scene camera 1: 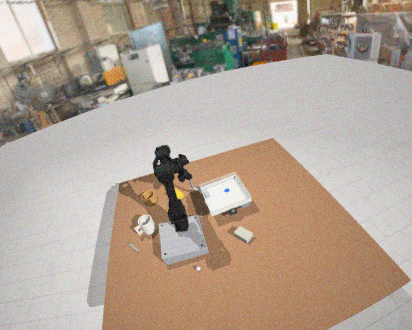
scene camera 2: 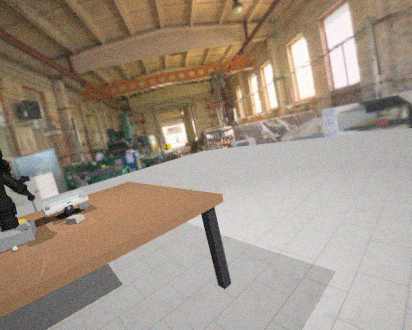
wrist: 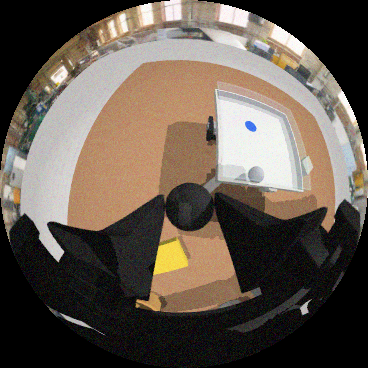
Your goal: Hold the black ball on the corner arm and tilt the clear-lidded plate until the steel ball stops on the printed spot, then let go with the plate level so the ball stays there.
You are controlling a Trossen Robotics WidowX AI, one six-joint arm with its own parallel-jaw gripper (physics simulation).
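The clear-lidded white plate (scene camera 1: pixel 216 201) (scene camera 2: pixel 65 204) (wrist: pixel 272 150) rests on a black support (wrist: pixel 211 129). I cannot tell its exact tilt. The blue printed spot (scene camera 1: pixel 227 190) (wrist: pixel 250 126) is on its floor. The grey steel ball (wrist: pixel 256 174) is near the plate's edge on the gripper side, apart from the spot, in the wrist view. A thin pale corner arm (wrist: pixel 210 185) runs from the plate's corner to the black ball (wrist: pixel 190 216). My gripper (wrist: pixel 189 198) is shut on the black ball, one finger on each side.
A yellow block (scene camera 1: pixel 179 194) (wrist: pixel 173 256), a tan round cup (scene camera 1: pixel 149 198) and a white mug (scene camera 1: pixel 146 225) stand near the arm. A pale block (scene camera 1: pixel 243 234) (scene camera 2: pixel 76 219) (wrist: pixel 307 165) lies beside the plate. A small white ball (scene camera 1: pixel 198 269) lies near the grey arm base (scene camera 1: pixel 182 242).
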